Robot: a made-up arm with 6 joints.
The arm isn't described. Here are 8 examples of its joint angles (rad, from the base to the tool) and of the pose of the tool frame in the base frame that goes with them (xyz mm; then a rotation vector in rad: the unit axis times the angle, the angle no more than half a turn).
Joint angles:
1: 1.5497 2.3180 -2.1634 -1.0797 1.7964 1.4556
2: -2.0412 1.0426 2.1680 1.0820 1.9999 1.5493
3: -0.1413 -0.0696 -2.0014 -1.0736 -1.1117 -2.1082
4: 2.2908 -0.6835 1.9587 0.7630 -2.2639 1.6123
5: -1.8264 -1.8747 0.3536 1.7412 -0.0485 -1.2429
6: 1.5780 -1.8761 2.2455 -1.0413 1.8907 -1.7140
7: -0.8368 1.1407 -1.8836 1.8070 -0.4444 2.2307
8: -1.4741 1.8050 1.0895 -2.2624 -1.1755 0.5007
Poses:
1: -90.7 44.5 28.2 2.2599 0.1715 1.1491
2: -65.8 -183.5 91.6 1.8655 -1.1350 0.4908
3: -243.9 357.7 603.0 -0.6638 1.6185 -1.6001
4: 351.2 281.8 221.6 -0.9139 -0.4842 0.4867
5: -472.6 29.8 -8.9 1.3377 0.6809 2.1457
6: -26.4 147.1 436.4 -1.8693 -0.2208 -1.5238
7: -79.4 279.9 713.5 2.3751 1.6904 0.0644
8: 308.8 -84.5 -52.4 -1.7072 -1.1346 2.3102
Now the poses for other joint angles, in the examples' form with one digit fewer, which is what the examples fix.
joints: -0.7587 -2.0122 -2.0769 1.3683 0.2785 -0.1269
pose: 41 381 453 2.367 0.514 -1.058
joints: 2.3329 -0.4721 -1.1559 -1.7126 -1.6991 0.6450
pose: -279 -268 -146 -0.992 1.149 -2.142
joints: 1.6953 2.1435 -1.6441 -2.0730 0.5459 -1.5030
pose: -259 2 -264 0.244 0.353 -1.436
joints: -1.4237 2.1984 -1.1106 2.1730 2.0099 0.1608
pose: 12 -169 505 -0.435 -0.872 1.778
